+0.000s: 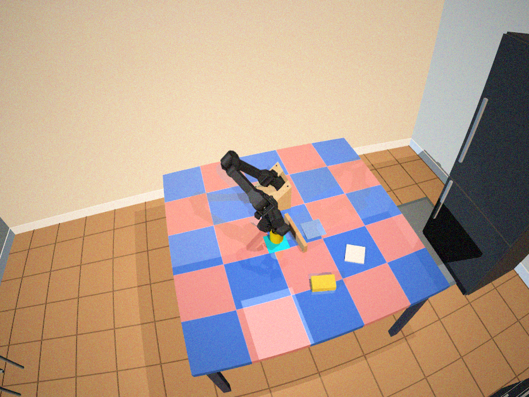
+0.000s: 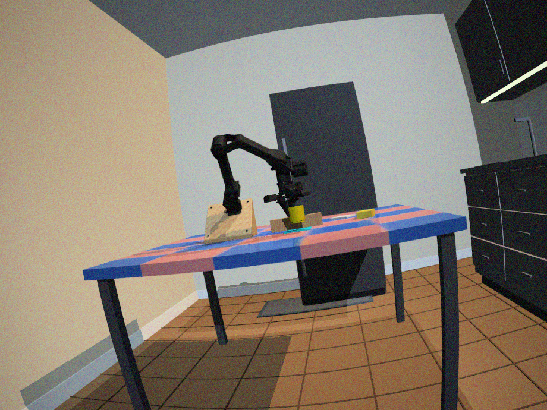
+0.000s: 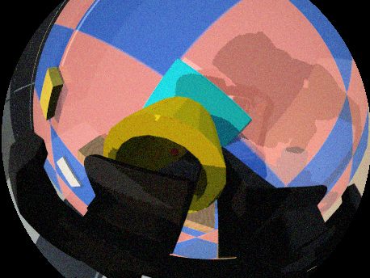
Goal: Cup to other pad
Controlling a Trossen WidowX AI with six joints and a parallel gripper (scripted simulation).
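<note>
The cyan pad lies 20 mm ahead of my gripper tip, 10 mm to the left of it and 70 mm below it. Also, from my gripper tip: wooden bar 20 mm ahead, 120 mm to the left, 40 mm below; then red marble 20 mm ahead, 30 mm to the left, 20 mm below; then yellow cup 20 mm ahead, 10 mm to the left.
</note>
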